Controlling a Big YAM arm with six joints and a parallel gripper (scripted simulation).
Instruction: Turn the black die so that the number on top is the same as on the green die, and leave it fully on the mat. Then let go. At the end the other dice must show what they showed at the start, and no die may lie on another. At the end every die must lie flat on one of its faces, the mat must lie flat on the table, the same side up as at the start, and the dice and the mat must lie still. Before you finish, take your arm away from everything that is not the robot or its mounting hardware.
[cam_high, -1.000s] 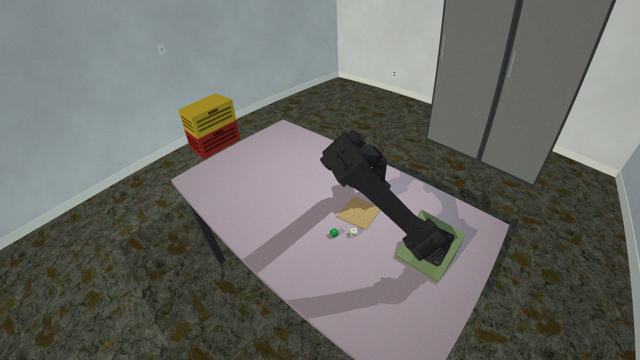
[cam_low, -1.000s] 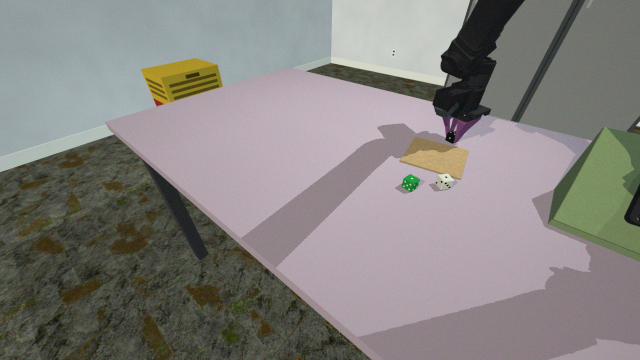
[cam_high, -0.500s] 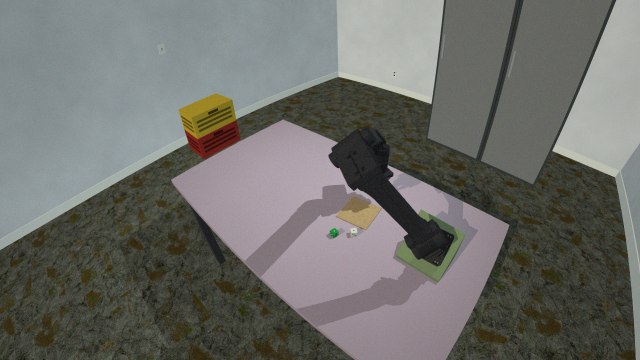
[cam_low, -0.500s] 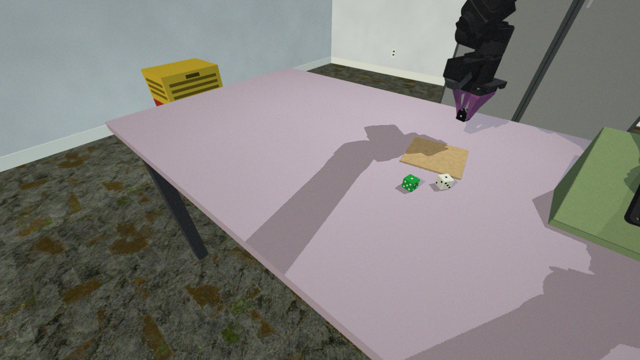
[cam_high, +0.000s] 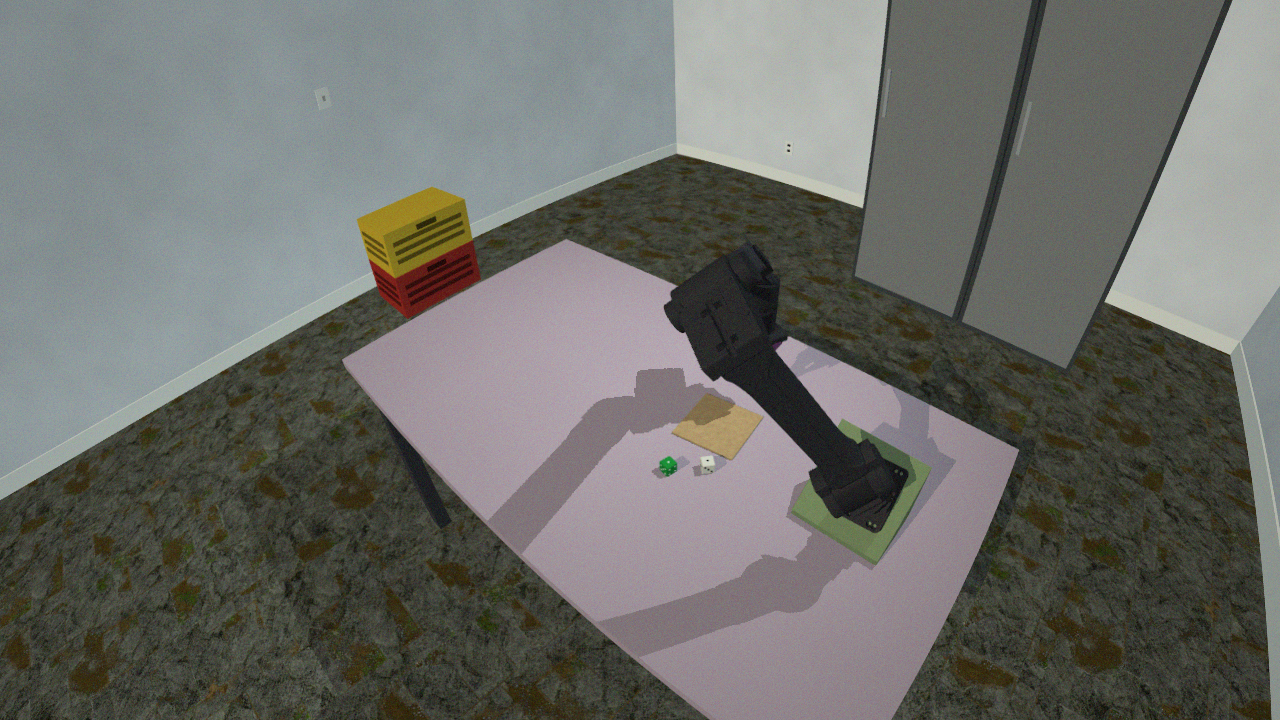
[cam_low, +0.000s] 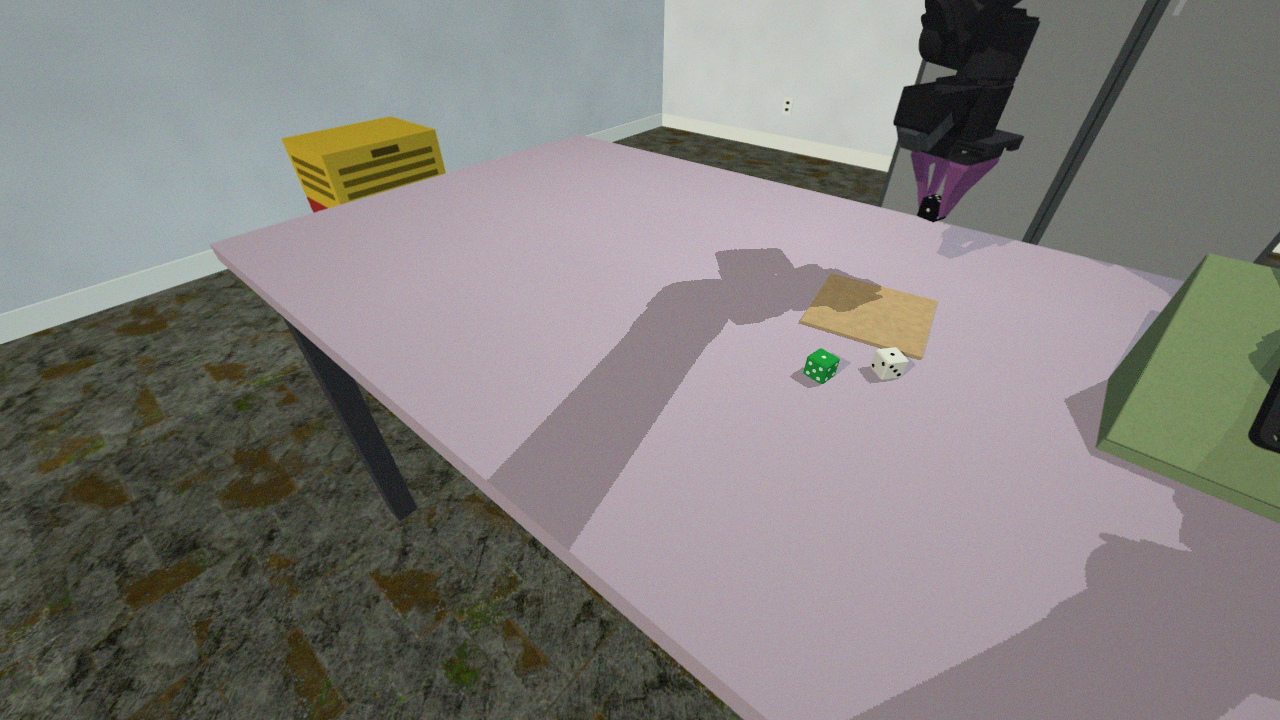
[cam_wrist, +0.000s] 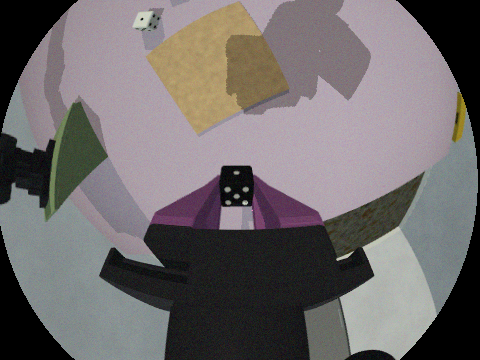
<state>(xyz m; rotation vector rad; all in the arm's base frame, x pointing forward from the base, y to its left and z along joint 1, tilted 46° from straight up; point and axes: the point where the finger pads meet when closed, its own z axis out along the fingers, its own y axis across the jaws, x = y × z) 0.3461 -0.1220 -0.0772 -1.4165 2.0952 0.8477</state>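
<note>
Now: hand 110 mm to the right of the tan mat, 110 mm above it and 10 mm short of it. Round my hand: black die (right at my hand); green die (260 mm to the left, 100 mm below, 10 mm ahead); white die (210 mm to the left, 100 mm below, 40 mm behind).
</note>
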